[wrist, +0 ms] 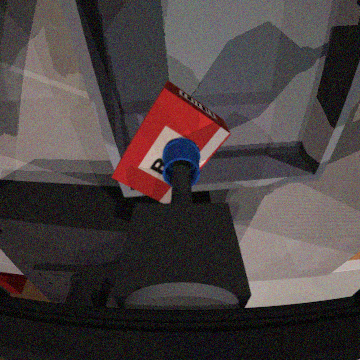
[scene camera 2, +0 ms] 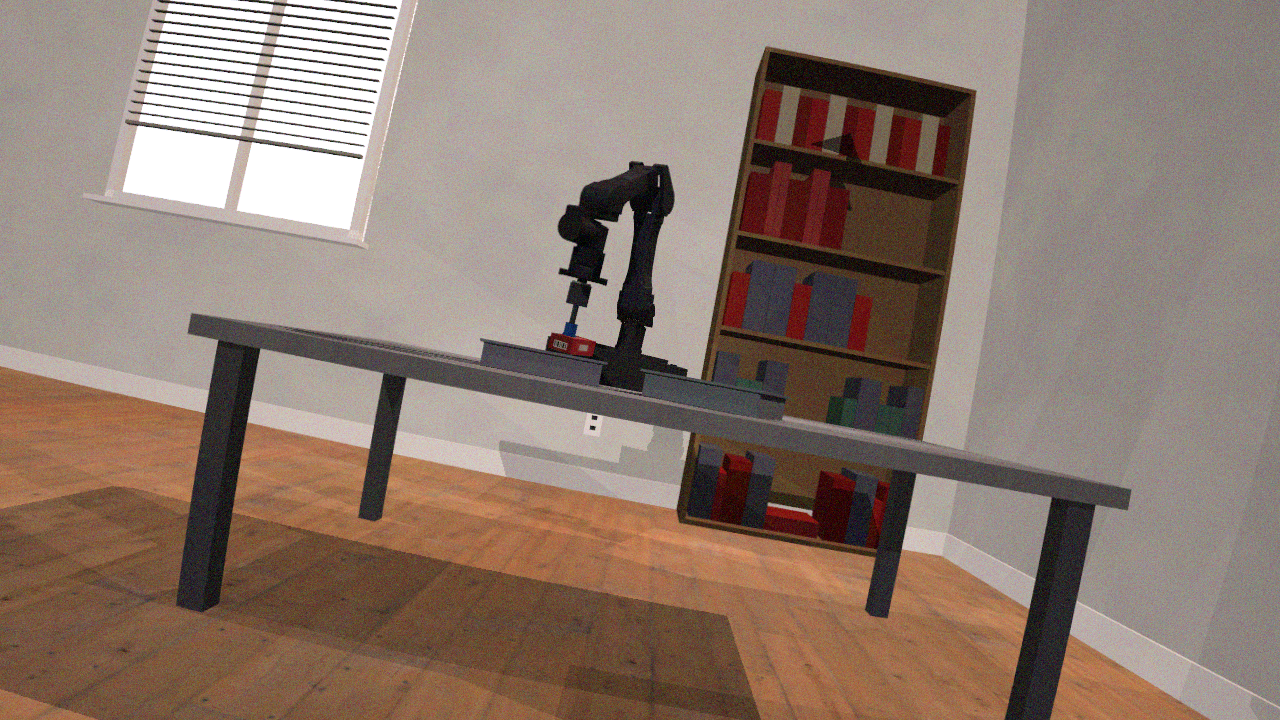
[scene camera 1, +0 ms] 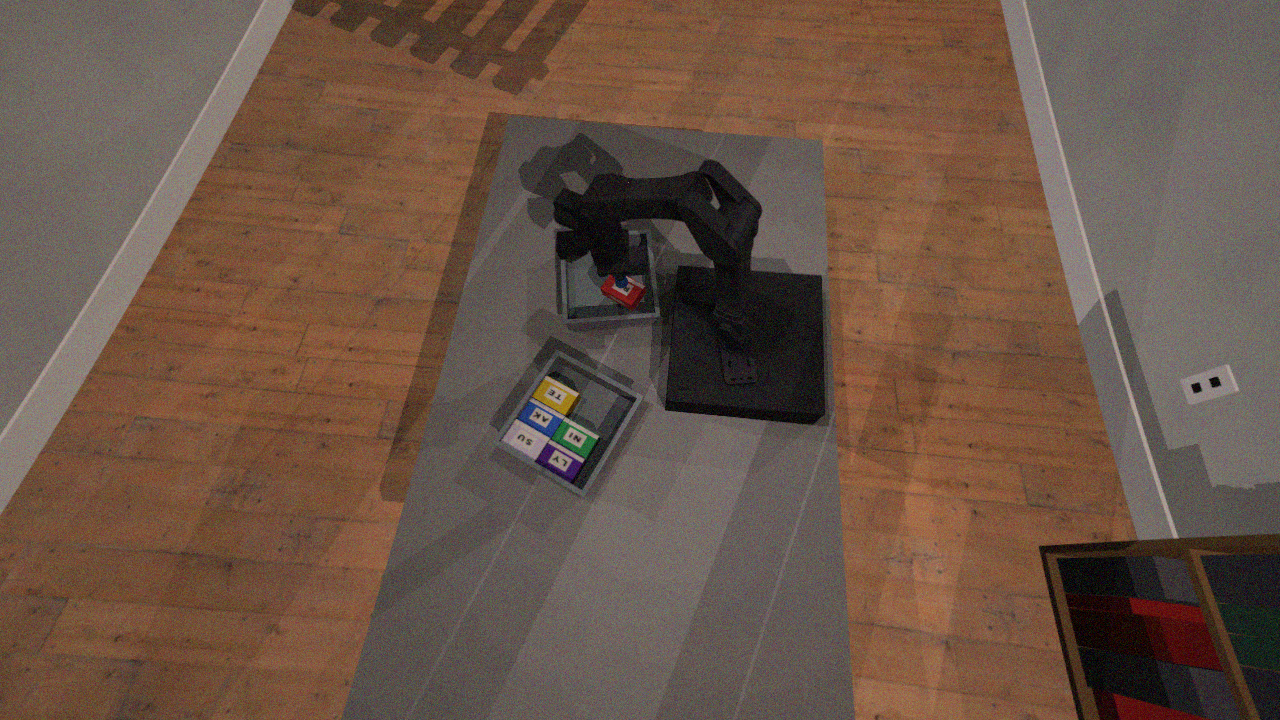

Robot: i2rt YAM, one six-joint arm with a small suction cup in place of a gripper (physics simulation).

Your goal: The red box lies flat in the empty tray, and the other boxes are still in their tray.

Note:
On the table rests a tray (scene camera 1: 584,306). Further things: the suction cup (scene camera 1: 621,284) and a tray (scene camera 1: 606,407).
The suction cup is seen too in the wrist view (wrist: 179,148) and in scene camera 2 (scene camera 2: 570,329).

